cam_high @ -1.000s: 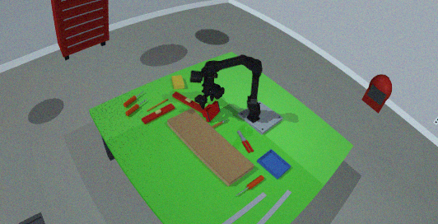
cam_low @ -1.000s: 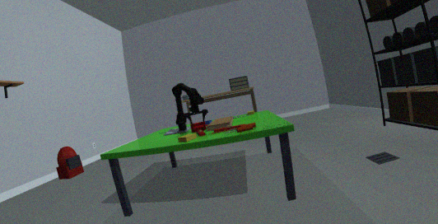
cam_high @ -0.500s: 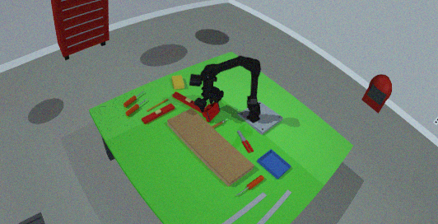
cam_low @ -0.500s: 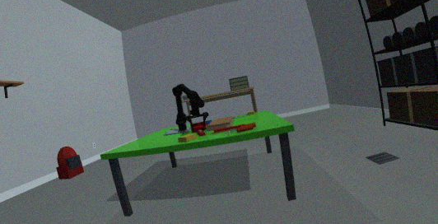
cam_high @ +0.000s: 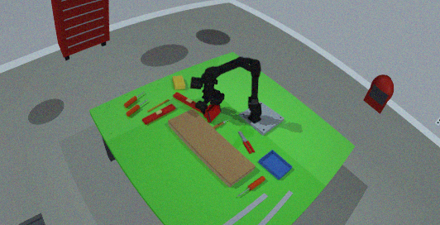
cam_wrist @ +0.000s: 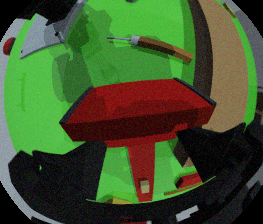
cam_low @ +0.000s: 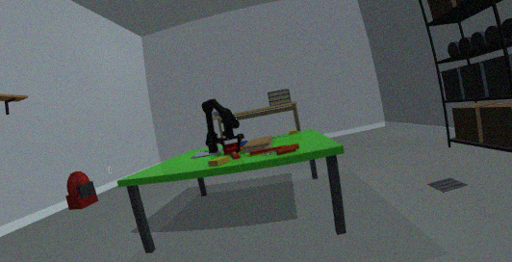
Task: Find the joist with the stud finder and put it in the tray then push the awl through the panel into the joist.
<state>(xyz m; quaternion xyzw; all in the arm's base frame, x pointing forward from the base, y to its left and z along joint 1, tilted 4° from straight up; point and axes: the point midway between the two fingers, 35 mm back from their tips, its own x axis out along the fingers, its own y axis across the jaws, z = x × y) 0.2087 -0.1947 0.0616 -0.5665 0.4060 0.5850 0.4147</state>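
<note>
Right now my gripper tip is 20 mm past the awl, 110 mm to the right of it and 20 mm above it. The rest, counted from my gripper tip: stud finder: 10 mm ahead, 10 mm to the left; blue tray: 70 mm behind, 530 mm to the left, 10 mm below.
</note>
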